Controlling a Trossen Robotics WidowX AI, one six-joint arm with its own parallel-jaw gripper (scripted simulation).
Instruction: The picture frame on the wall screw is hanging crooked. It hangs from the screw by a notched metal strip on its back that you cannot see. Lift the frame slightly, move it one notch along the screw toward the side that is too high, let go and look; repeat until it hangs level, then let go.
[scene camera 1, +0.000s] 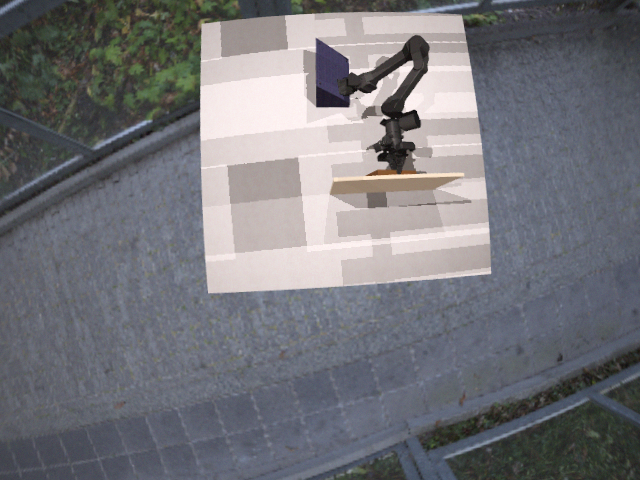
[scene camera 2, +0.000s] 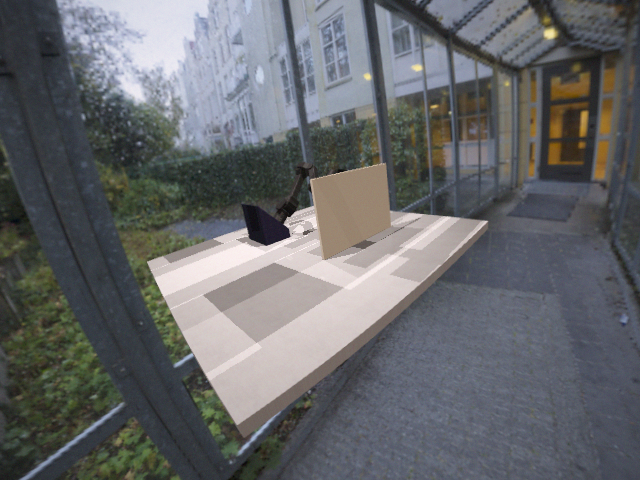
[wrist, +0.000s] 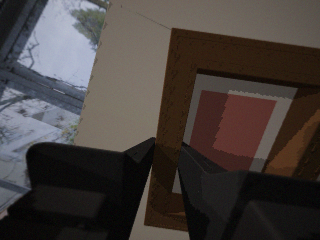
Note:
My gripper (scene camera 1: 397, 175) carries a picture frame (wrist: 240, 102). I also see a wall panel (scene camera 2: 350, 207).
My gripper is seen too in the wrist view (wrist: 166, 144). The wall panel shows as well in scene camera 1 (scene camera 1: 382, 183) and in the wrist view (wrist: 121, 108). Scene camera 2 does not show the picture frame, which is hidden by the wall panel.

